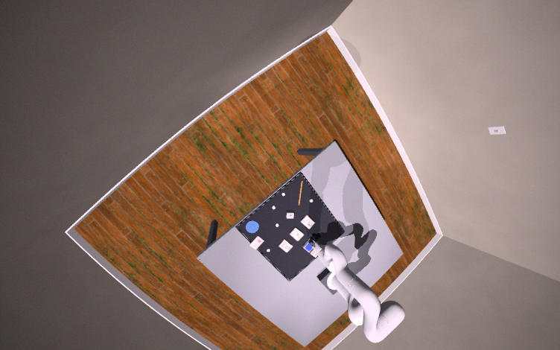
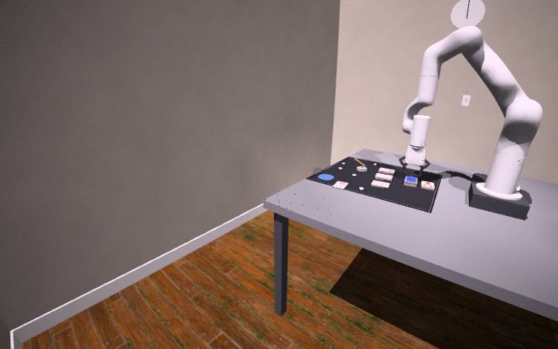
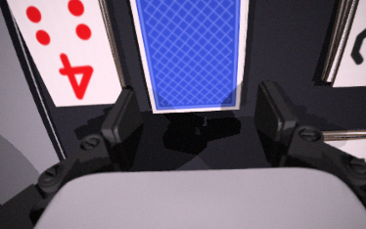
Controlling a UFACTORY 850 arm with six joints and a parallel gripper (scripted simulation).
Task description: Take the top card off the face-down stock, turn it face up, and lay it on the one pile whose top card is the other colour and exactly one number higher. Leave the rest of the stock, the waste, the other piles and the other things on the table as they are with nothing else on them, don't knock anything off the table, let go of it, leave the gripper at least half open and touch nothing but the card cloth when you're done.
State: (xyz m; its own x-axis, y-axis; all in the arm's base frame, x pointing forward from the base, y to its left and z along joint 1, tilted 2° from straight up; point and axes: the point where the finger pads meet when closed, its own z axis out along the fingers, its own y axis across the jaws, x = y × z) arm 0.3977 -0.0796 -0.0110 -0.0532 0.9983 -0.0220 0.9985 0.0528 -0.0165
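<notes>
Now: hand 3 cm to the right of the red 4 card and 3 cm above it. From my hand the other things lie so: black card cloth (17 cm ahead, 7 cm below, 2 cm to the left); then red 4 (9 cm behind, 4 cm below, 3 cm to the left); then black 2 (15 cm ahead, 4 cm below, 3 cm to the left).
</notes>
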